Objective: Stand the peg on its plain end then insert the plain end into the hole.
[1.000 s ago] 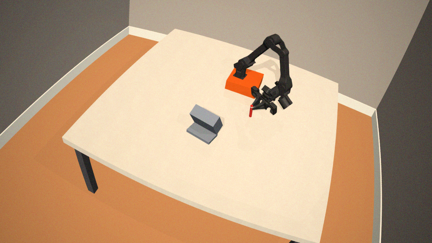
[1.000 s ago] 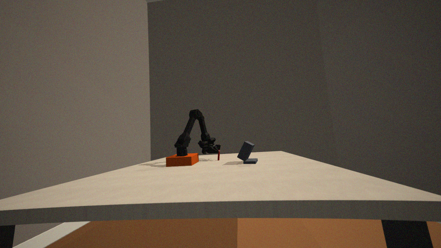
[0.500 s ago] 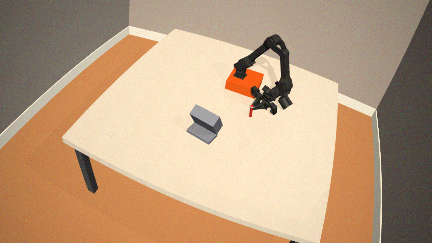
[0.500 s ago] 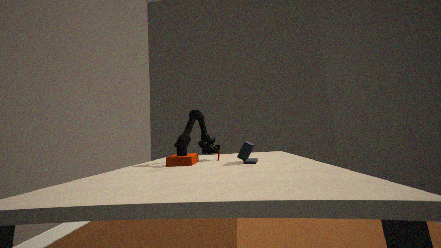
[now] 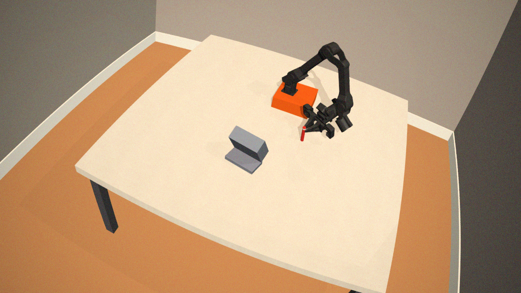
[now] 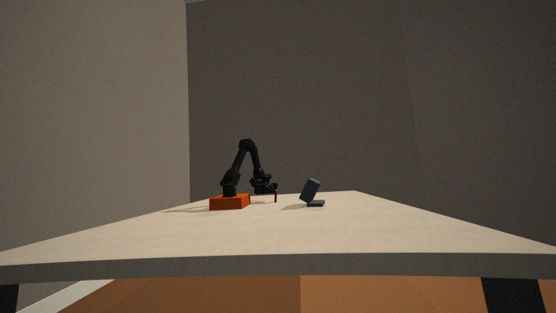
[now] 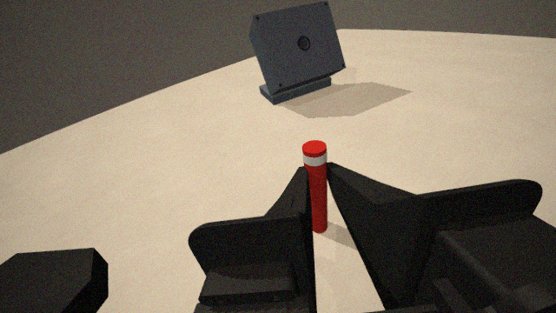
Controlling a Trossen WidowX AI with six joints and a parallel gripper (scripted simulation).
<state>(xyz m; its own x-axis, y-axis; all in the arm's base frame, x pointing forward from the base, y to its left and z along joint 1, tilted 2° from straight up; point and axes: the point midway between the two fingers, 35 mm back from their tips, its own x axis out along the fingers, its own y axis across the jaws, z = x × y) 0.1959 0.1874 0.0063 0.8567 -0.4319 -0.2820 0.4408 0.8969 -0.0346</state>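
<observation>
My gripper tip is right at the red peg. Round my gripper tip: flat foot (25 cm ahead, 14 cm to the right, 5 cm below); then grey sloped panel (23 cm ahead, 14 cm to the right, 1 cm above).
</observation>
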